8 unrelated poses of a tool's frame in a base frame.
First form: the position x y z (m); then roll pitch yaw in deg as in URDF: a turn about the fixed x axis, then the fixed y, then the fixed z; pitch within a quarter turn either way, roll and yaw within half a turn.
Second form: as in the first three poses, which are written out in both.
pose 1, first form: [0.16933 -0.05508 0.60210 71.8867 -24.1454 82.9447]
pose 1, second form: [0.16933 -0.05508 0.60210 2.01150 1.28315 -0.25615]
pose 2, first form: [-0.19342 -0.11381 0.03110 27.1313 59.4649 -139.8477]
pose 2, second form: [-0.19342 -0.11381 0.03110 0.26278 1.10161 -2.97748]
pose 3, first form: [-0.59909 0.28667 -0.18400 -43.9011 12.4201 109.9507]
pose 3, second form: [-0.59909 0.28667 -0.18400 -1.26327 0.79024 -3.01326]
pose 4, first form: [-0.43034 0.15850 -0.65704 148.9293 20.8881 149.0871]
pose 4, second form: [-0.43034 0.15850 -0.65704 0.93408 2.49849 0.49695]
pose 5, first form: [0.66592 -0.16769 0.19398 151.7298 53.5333 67.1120]
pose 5, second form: [0.66592 -0.16769 0.19398 0.33671 2.12171 -1.38086]
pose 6, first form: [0.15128 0.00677 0.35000 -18.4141 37.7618 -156.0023]
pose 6, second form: [0.15128 0.00677 0.35000 -0.38721 0.72261 -2.22479]
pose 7, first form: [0.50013 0.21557 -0.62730 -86.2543 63.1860 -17.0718]
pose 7, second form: [0.50013 0.21557 -0.62730 -0.46713 1.54132 1.21447]
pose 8, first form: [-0.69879 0.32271 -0.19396 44.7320 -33.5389 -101.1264]
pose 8, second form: [-0.69879 0.32271 -0.19396 2.32625 0.93709 2.43867]
